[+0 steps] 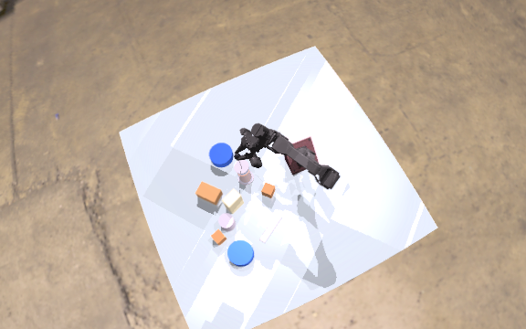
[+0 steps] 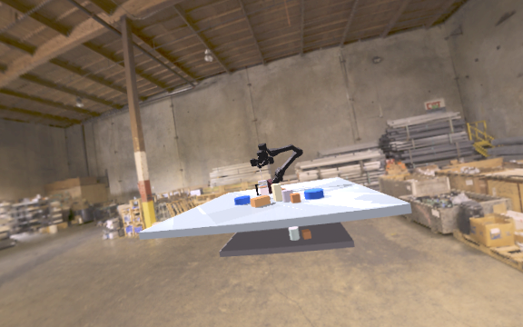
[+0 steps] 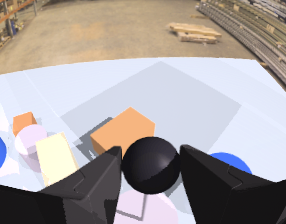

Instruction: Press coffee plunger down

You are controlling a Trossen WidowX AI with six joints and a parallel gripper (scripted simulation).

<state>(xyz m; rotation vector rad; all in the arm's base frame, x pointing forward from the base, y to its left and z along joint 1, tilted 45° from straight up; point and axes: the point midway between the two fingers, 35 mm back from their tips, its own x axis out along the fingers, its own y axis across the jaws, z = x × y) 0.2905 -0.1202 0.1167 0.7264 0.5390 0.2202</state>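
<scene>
Now: gripper tip 1 cm past the coffee press, 2 cm to the left of it and 13 cm above it. From my gripper tip the other things lie so: cream block (8 cm ahead, 12 cm to the left, 20 cm below).
</scene>
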